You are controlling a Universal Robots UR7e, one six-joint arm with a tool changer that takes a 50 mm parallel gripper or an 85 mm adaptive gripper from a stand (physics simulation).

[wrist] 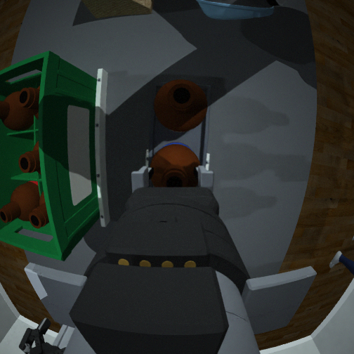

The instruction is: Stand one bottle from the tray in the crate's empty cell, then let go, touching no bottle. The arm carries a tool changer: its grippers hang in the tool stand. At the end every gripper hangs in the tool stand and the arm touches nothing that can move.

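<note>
My gripper (177,167) is open, with its fingers on the left and right of the nearer brown bottle; whether they touch it cannot be told. This bottle (174,162) stands in the dark tray (162,136), with a bit of blue showing behind it. A second brown bottle (180,107) stands upright at the tray's far end. The green crate (65,230) is at the left, partly cut off by the view's edge. Several brown bottles stand in it, among them one at the far side (15,112) and one in the middle (30,161). The middle cell on its left side looks empty.
A white bar (101,150) runs along the crate's right side, between crate and tray. A tan, rough block (120,7) and a light blue bowl (235,11) lie at the far edge. A dark jointed device (39,340) shows at the bottom left.
</note>
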